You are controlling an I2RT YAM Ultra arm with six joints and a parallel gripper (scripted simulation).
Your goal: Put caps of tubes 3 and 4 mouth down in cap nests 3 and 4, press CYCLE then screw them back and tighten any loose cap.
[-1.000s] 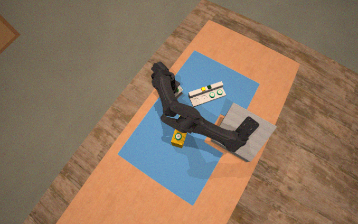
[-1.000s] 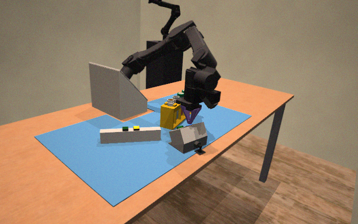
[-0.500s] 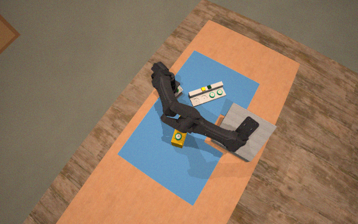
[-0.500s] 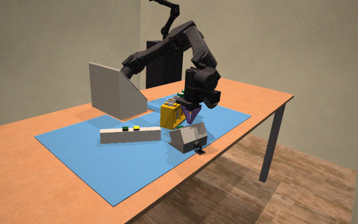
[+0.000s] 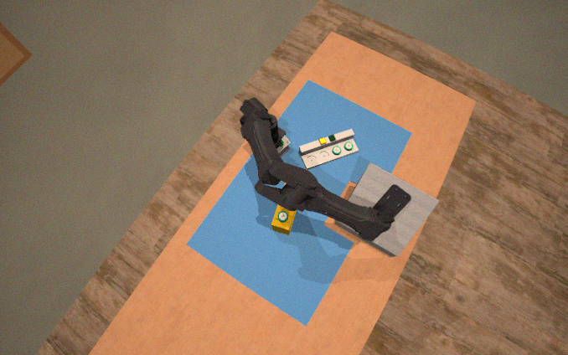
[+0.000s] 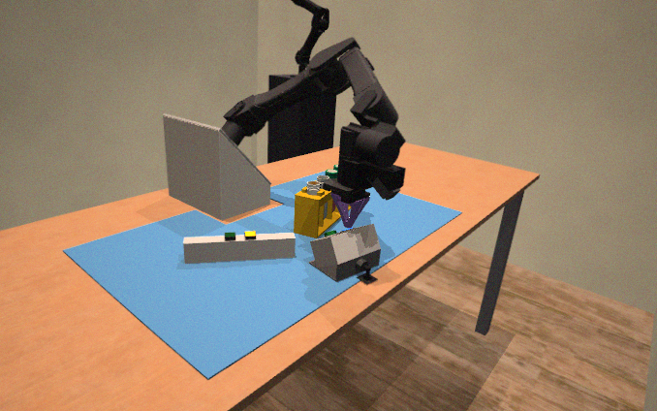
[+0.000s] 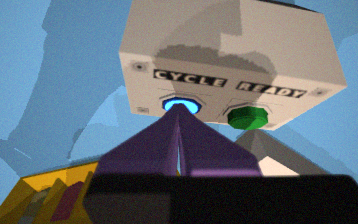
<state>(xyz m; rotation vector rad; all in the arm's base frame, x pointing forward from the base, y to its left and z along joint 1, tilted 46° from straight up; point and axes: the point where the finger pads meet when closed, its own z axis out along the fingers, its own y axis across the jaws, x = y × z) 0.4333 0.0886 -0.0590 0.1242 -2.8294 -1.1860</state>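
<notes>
My gripper is now 10 mm above the blue key. Also, from my hand: green key: 50 mm to the right, 10 mm below; cap 3: 180 mm behind, 170 mm to the right, 60 mm below; cap 2: 170 mm behind, 130 mm to the left, 40 mm above.
</notes>
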